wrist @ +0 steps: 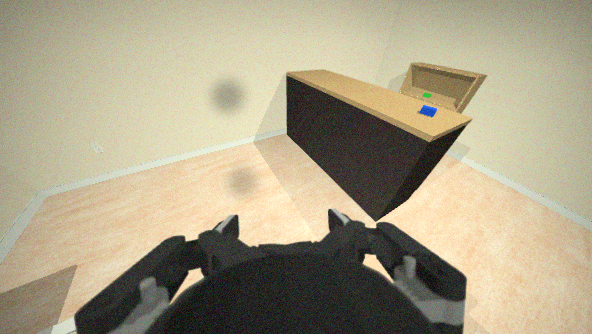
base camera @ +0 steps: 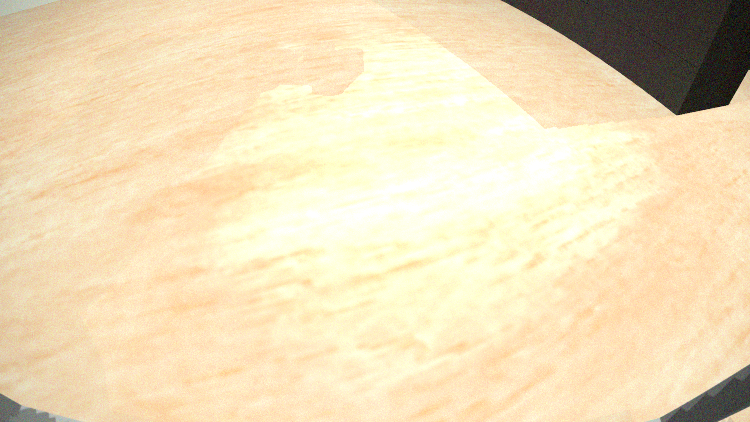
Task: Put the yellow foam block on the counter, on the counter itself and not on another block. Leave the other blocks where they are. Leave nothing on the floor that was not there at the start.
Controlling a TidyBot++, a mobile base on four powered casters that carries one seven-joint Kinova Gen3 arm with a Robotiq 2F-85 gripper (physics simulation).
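Frame: origin at the arm's base, x left, y down, z back, level; centimetres.
Seen in the pictures: gripper, between the fingertips: (wrist: 284, 221).
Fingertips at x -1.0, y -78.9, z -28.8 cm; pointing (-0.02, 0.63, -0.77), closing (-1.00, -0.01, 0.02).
Note:
A point is followed by its place in that frame.
The counter (wrist: 350, 92) @[y -51.3, x -67.8, z -165.9 cm] (base camera: 629, 41) @[y 29.0, x -77.6, z -109.2 cm] has a wooden top and dark sides. In the wrist view it stands right of centre, beyond my gripper; in the base camera view its dark side shows at the upper right. A blue block (wrist: 428, 111) @[y -54.1, x -105.3, z -116.1 cm] lies on the counter top near its right end. A green block (wrist: 427, 95) @[y -30.7, x -215.2, z -231.4 cm] shows farther back, inside an open wooden shelf unit (wrist: 470, 95) @[y -44.4, x -233.7, z -190.6 cm]. The yellow foam block does not show in either view. My gripper (wrist: 284, 221) @[y -78.9, x -1.0, z -28.8 cm] is open, with no object between its fingers, and is well apart from the counter.
Cream walls (wrist: 150, 60) @[y -70.8, x 112.2, z -202.8 cm] with a pale skirting board (wrist: 165, 160) @[y 33.9, x 140.7, z -189.1 cm] stand behind and beside the counter. The wooden floor (wrist: 165, 200) @[y 39.6, x 115.4, z -130.0 cm] (base camera: 157, 314) @[y 39.7, x 19.5, z -30.3 cm] runs up to the counter's base. A shadow lies on the floor at the lower left of the wrist view.

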